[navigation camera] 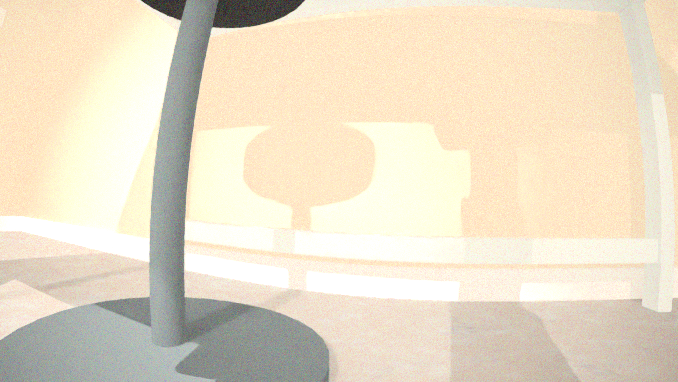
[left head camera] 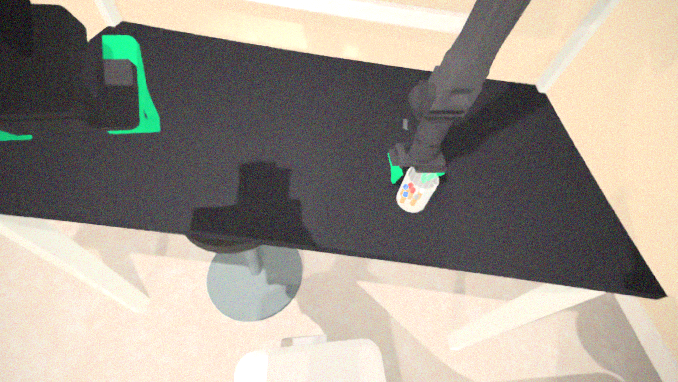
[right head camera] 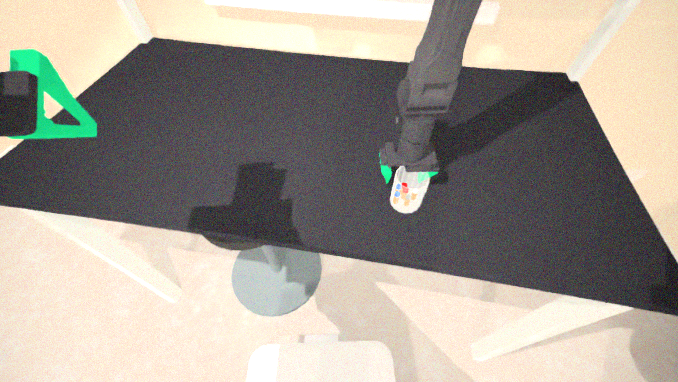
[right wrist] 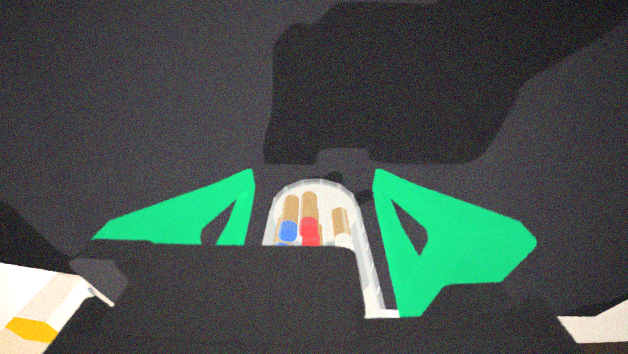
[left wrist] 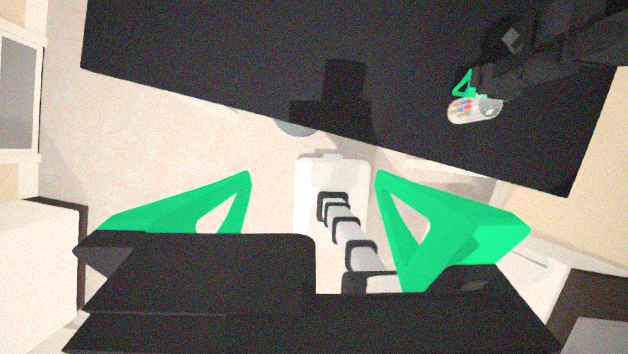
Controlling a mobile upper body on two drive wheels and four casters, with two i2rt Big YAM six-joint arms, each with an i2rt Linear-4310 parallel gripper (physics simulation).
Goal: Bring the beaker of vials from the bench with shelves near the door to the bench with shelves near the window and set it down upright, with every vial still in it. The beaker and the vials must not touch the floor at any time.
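The clear beaker [left head camera: 417, 192] [right head camera: 408, 192] [left wrist: 472, 110] [right wrist: 327, 200] stands upright on the black bench top [left head camera: 300, 125] [right head camera: 300, 125] [left wrist: 200, 50] [right wrist: 125, 100], toward the right in the head views. Vials with blue, red and white caps stand inside it. My right gripper [left head camera: 414, 180] [right head camera: 406, 179] [right wrist: 313, 177] is open, its green fingers on either side of the beaker with small gaps; its body hides part of the beaker in the right wrist view. My left gripper [left head camera: 70, 134] [left wrist: 313, 177] is wide open and empty, well to the left of the beaker.
A round stool with a grey base [left head camera: 225, 295] [right head camera: 265, 295] [navigation camera: 250, 337] stands at the bench's near edge. My white base [left head camera: 320, 365] [right head camera: 330, 365] [left wrist: 305, 200] is close behind it. White bench legs [left head camera: 525, 315] [right head camera: 545, 325] slant below the top. A white cabinet [left wrist: 40, 250] stands at the left wrist view's left.
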